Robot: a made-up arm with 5 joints.
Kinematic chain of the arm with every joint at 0, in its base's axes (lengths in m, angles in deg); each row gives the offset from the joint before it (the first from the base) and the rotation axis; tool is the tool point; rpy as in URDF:
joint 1: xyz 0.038 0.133 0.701 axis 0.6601 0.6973 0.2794
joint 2: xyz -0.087 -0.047 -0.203 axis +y
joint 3: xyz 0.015 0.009 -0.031 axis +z
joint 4: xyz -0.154 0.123 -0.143 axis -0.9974 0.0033 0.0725
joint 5: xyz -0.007 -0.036 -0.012 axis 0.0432 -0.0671 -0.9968
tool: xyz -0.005 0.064 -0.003 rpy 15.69 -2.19 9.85
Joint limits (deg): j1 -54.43..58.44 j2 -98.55..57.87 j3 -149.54..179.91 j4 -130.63..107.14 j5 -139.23..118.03
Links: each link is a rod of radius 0.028 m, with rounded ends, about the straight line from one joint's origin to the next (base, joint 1, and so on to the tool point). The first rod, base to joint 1, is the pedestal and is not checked.
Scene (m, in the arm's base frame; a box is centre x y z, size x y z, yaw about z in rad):
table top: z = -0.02
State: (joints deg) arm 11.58 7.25 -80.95 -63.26 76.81
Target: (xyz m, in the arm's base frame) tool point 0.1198 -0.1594 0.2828
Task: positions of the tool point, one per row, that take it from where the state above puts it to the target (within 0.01 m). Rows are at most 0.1 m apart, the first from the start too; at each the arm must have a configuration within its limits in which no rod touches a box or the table.
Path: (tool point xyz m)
1: 0.0327 0.1987 0.2799
2: 0.0794 0.1195 0.2601
3: 0.1134 0.0289 0.2521
4: 0.1280 -0.0674 0.2592
5: 0.1198 -0.1594 0.2828

